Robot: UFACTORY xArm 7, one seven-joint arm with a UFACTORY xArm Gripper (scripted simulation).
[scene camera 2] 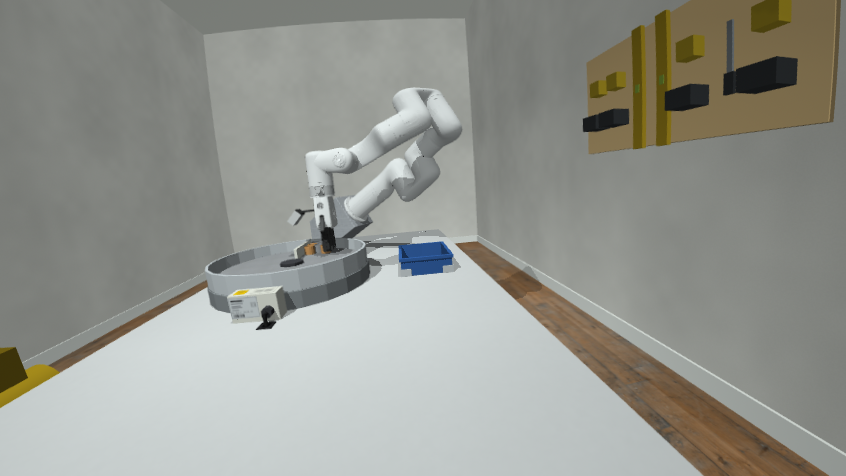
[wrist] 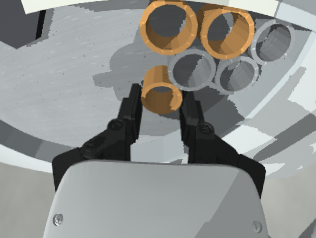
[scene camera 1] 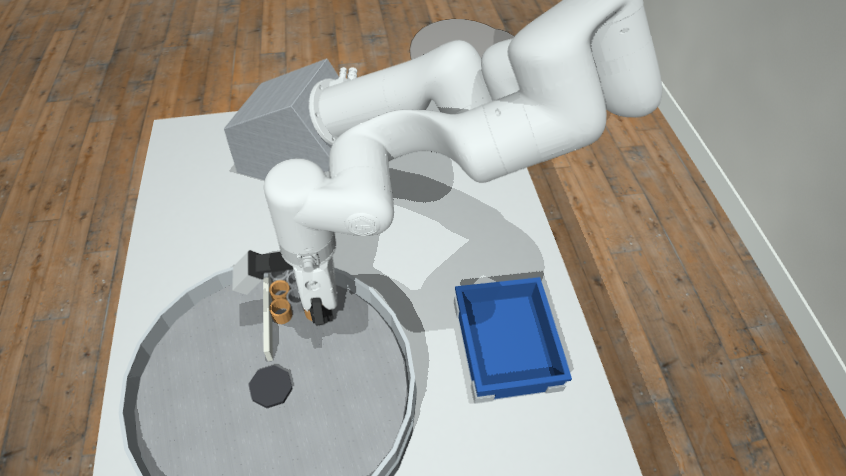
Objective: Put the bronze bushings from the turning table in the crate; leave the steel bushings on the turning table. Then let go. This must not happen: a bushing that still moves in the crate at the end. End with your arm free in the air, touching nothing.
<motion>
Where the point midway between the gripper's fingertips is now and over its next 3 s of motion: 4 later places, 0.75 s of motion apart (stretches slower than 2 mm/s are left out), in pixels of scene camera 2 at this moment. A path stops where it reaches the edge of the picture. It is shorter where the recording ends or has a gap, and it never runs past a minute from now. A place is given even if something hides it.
My gripper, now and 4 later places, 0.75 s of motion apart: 329, 249; 329, 243; 327, 230; 344, 230; 390, 227
</motion>
